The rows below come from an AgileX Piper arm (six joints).
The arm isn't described. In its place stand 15 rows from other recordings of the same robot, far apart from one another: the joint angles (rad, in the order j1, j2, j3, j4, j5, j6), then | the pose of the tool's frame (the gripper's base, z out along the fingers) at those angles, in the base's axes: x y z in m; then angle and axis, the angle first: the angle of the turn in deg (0 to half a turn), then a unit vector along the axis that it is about.
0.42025, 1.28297, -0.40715, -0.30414, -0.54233, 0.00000 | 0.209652 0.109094 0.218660 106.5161 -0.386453 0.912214 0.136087
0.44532, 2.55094, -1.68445, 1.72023, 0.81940, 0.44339 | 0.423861 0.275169 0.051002 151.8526 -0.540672 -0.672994 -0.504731
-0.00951, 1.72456, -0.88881, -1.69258, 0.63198, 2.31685 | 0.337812 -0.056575 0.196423 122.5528 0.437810 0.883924 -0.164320
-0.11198, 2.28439, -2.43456, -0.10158, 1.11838, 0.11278 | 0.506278 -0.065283 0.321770 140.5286 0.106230 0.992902 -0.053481
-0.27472, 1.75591, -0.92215, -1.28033, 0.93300, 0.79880 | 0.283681 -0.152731 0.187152 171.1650 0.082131 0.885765 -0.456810
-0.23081, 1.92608, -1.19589, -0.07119, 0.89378, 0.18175 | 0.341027 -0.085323 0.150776 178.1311 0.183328 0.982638 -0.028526
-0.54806, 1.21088, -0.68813, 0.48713, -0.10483, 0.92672 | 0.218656 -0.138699 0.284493 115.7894 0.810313 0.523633 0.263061
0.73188, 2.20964, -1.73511, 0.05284, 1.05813, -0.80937 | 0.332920 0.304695 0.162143 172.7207 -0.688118 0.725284 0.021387
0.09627, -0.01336, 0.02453, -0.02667, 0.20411, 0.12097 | 0.055506 0.004866 0.187191 97.7641 0.001663 0.996716 0.080965
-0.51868, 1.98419, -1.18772, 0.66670, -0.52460, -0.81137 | 0.365119 -0.240868 0.195359 118.8150 0.247587 0.890107 -0.382635
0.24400, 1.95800, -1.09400, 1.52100, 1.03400, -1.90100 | 0.337346 0.164474 0.174419 139.8023 -0.458600 0.759719 0.460992
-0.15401, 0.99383, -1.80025, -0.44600, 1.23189, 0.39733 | 0.090770 -0.051556 0.565010 108.3479 0.339036 0.924158 -0.176029
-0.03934, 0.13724, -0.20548, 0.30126, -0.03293, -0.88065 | 0.059190 -0.003219 0.277336 85.8120 -0.244745 0.904682 -0.348785
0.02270, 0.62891, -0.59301, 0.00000, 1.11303, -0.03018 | 0.087967 0.001997 0.275708 150.8326 -0.026437 0.999650 -0.000973
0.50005, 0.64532, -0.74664, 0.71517, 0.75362, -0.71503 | 0.080282 0.090394 0.358547 122.0346 -0.434053 0.841009 0.322956
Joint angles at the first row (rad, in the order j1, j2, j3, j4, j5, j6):
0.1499, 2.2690, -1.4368, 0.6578, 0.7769, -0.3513
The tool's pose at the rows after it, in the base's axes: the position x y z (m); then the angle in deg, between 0 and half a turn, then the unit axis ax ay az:
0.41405 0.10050 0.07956 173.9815 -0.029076 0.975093 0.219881
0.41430 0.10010 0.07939 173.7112 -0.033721 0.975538 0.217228
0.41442 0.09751 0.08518 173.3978 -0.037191 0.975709 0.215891
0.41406 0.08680 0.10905 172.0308 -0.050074 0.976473 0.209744
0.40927 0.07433 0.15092 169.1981 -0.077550 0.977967 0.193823
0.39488 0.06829 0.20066 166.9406 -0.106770 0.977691 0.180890
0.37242 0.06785 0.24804 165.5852 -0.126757 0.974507 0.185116
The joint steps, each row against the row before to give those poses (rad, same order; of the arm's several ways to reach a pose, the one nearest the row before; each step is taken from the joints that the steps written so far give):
0.0000, -0.0009, -0.0013, -0.0214, -0.0098, -0.0109
0.0000, 0.0000, 0.0000, -0.0055, -0.0041, -0.0064
-0.0057, -0.0142, 0.0000, -0.0103, 0.0097, 0.0000
-0.0232, -0.0590, 0.0000, -0.0400, 0.0385, 0.0001
-0.0231, -0.1052, 0.0000, -0.0689, 0.0561, -0.0001
-0.0074, -0.1283, 0.0000, -0.0606, 0.0850, 0.0107
0.0014, -0.1281, 0.0025, -0.0149, 0.1003, 0.0122

